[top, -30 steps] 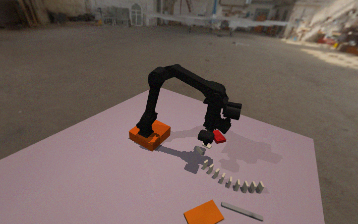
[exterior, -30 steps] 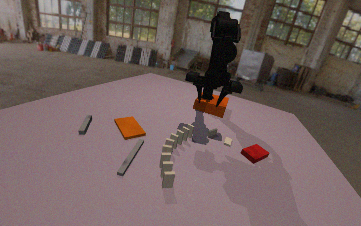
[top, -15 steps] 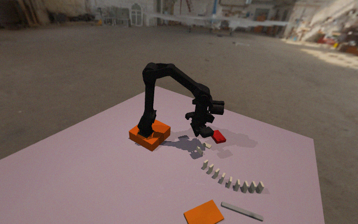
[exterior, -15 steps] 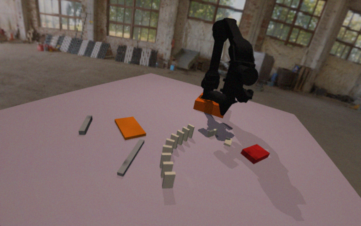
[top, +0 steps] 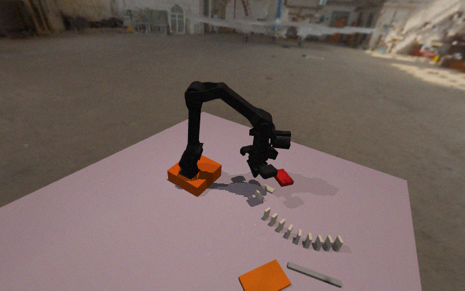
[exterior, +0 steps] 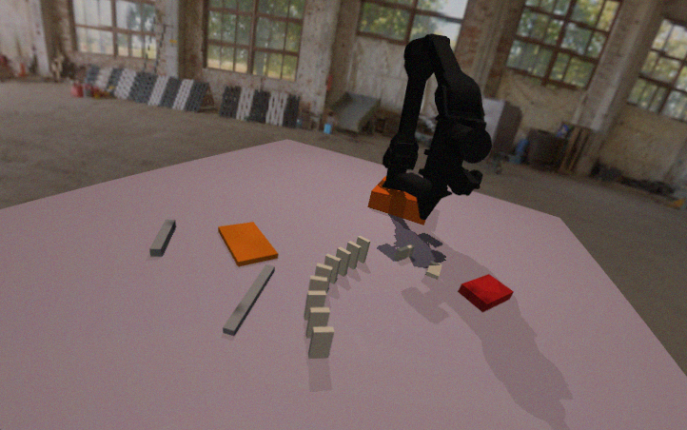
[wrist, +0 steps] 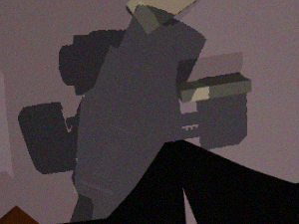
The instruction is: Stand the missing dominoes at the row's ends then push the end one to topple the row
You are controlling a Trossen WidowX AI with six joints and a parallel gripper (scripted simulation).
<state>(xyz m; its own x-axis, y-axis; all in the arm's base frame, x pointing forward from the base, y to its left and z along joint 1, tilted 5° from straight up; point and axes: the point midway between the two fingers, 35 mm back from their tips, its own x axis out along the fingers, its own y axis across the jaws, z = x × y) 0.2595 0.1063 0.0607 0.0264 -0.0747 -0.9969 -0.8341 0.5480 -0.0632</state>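
The orange flat plate lies 310 mm to the right of my gripper tip, 180 mm ahead of it and 80 mm below it. Round my gripper tip: short grey bar (440 mm to the right, 260 mm ahead, 80 mm below); red block (160 mm to the left, 80 mm below, 80 mm ahead).
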